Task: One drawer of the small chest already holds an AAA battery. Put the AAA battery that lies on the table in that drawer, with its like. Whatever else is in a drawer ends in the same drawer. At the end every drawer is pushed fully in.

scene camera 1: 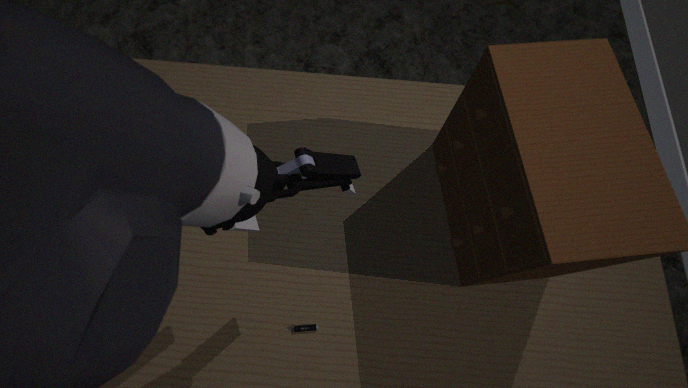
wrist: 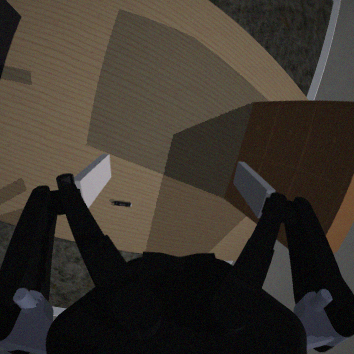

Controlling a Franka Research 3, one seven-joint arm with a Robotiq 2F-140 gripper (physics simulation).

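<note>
My gripper (scene camera 1: 301,204) is here in the scene, and the wrist view shows my gripper (wrist: 173,168) too. There is a small brown wooden chest (scene camera 1: 601,197), and I see a drawer (scene camera 1: 493,134) as well as a drawer (wrist: 281,179).
</note>
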